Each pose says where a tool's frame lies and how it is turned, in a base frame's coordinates. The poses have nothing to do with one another.
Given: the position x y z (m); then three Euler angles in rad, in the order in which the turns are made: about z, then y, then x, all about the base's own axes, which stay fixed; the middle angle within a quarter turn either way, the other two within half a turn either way.
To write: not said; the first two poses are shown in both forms.
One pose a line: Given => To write
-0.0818 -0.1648 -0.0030 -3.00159 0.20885 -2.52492 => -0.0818 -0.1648 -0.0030 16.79 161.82 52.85
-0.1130 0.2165 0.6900 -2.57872 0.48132 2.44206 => -0.1130 0.2165 0.6900 26.51 136.24 -39.02
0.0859 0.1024 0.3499 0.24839 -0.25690 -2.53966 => 0.0859 0.1024 0.3499 -145.36 12.26 24.29
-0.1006 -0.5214 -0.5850 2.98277 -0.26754 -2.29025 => -0.1006 -0.5214 -0.5850 21.57 -152.67 -71.20
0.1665 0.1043 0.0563 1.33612 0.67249 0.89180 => 0.1665 0.1043 0.0563 67.49 -2.48 85.60
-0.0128 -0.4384 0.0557 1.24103 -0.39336 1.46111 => -0.0128 -0.4384 0.0557 57.82 -64.43 41.15
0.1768 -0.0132 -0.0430 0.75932 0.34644 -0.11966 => 0.1768 -0.0132 -0.0430 1.07 21.41 41.82
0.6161 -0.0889 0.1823 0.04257 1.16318 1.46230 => 0.6161 -0.0889 0.1823 74.82 52.43 50.18
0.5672 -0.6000 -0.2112 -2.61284 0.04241 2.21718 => 0.5672 -0.6000 -0.2112 37.31 143.81 -70.62
